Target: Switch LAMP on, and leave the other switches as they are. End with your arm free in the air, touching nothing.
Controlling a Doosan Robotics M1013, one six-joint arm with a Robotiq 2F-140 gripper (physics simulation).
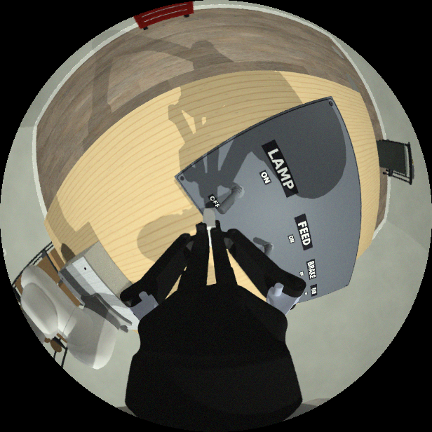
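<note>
The grey switch panel (330, 215) lies on the wooden table. The LAMP label (280, 168) is at its upper part, with the ON mark (265, 177) beside it and the OFF mark (214, 201) near the panel's left edge. The LAMP lever (230, 199) is tilted toward the OFF side, its free end beside the OFF mark. My gripper (209, 215) is shut and empty, its fingertips close to the lever's free end at the panel's left edge; whether they touch cannot be told. The FEED lever (264, 245) is partly hidden behind my right finger linkage.
The FEED (303, 232), BRAKE (311, 269) and FAN (314, 290) labels run down the panel; the BRAKE and FAN levers are hidden. A pale box-like unit (90, 275) and a white rounded object (40, 305) are at the lower left. A red bench (165, 14) is far off.
</note>
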